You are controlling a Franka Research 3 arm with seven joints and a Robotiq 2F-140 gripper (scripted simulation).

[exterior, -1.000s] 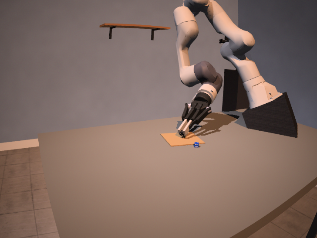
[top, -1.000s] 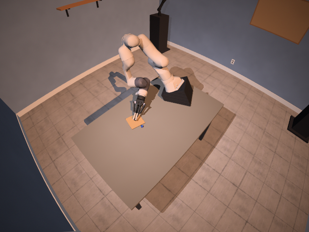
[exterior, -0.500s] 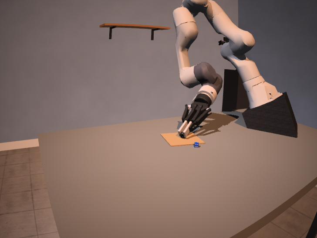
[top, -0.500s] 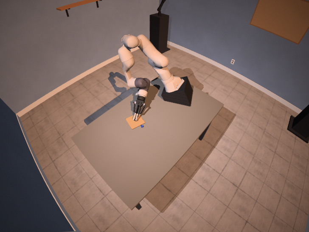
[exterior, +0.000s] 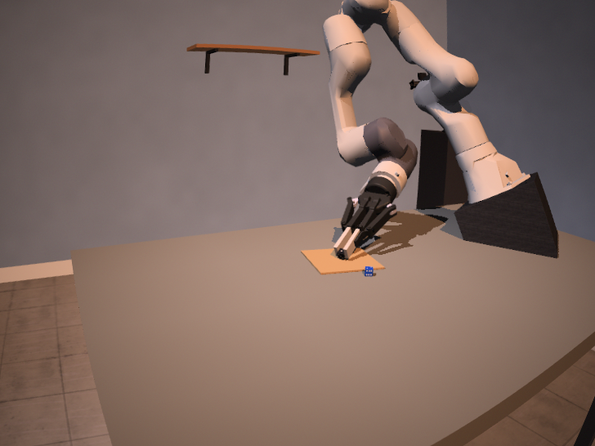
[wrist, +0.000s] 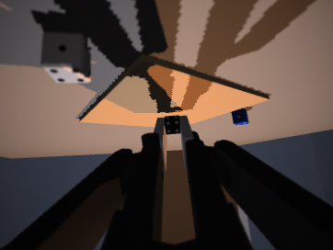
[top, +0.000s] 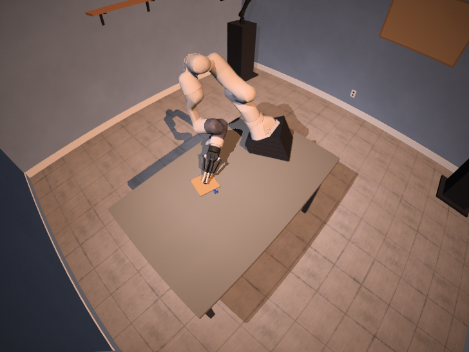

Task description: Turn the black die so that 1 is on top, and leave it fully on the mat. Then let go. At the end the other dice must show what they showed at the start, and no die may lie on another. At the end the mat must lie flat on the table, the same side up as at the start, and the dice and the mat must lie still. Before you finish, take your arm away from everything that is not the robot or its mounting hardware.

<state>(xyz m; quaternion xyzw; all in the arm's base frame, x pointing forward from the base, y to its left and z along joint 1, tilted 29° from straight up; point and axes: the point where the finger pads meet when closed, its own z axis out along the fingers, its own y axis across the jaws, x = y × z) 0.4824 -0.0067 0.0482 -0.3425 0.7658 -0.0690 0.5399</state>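
Now: hand 2 cm short of the black die, 2 cm above it and 1 cm to the right of it. Also, from my hand: orange mat 3 cm below, 2 cm ahead, 1 cm to the left; then blue die 10 cm to the left, 3 cm below, 2 cm ahead; then white die 8 cm to the right, 6 cm behind, 3 cm below.
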